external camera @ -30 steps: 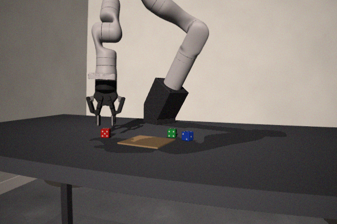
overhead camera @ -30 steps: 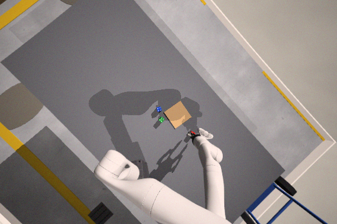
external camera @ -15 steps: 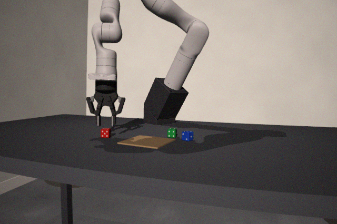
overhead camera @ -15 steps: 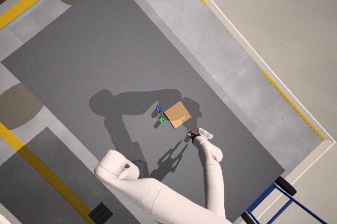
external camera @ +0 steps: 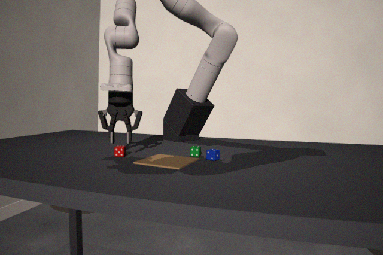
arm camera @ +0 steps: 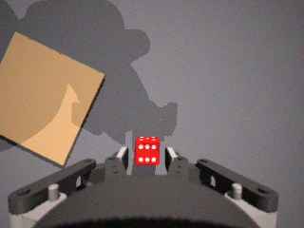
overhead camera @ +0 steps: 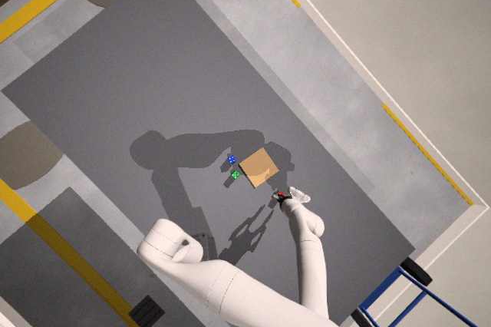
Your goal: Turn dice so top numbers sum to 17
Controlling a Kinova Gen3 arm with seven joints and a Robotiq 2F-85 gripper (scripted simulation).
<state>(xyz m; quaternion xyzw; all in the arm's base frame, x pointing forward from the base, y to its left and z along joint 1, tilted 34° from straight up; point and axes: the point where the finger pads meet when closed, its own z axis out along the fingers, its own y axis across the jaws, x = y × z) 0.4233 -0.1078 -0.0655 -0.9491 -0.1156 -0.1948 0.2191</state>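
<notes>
Now: the red die 40 mm below my hand. The rest, counted from my hand: green die (220 mm to the left, 90 mm behind, 40 mm below); then tan mat (160 mm to the left, 50 mm below, 10 mm ahead); then blue die (280 mm to the left, 60 mm behind, 40 mm below).
</notes>
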